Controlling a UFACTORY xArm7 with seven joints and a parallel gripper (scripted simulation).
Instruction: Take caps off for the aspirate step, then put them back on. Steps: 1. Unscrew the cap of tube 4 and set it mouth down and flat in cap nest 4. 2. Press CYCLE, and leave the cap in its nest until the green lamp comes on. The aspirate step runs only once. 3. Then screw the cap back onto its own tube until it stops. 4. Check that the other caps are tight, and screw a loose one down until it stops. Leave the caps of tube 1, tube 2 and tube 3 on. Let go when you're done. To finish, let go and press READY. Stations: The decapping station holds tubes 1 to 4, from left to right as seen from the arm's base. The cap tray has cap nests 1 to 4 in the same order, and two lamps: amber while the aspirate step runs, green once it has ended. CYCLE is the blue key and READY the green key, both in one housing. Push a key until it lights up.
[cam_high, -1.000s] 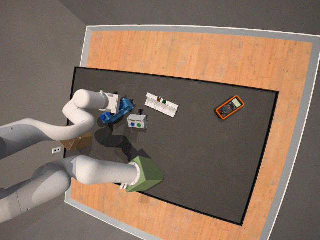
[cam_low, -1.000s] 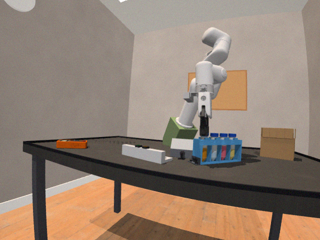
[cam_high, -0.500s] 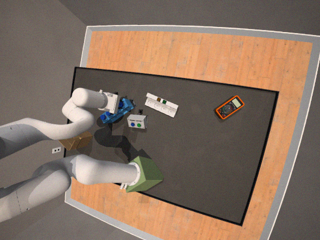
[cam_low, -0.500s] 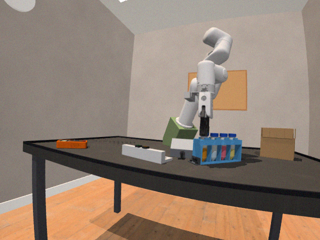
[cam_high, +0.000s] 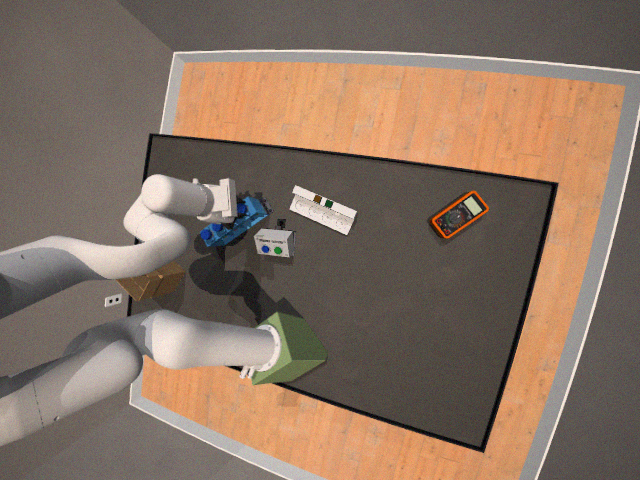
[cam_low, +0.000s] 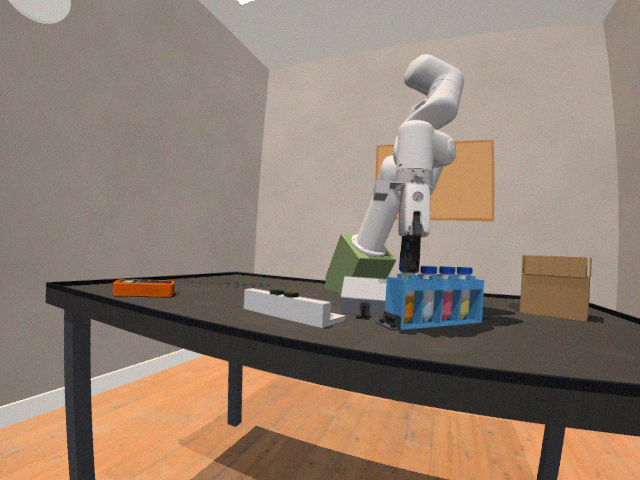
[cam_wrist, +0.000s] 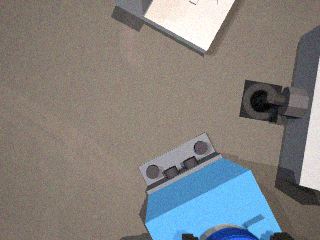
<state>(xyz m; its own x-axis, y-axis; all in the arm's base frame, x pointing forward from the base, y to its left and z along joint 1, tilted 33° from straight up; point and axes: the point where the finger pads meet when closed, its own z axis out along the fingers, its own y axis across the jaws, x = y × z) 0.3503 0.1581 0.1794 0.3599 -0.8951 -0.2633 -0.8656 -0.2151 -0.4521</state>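
The tube neck lies 1 cm below my hand. From my hand the other things lie so: blue cycle key 11 cm behind, 10 cm to the right, 6 cm below; blue cap 1 cm below; key housing 8 cm behind, 12 cm to the right, 8 cm below.
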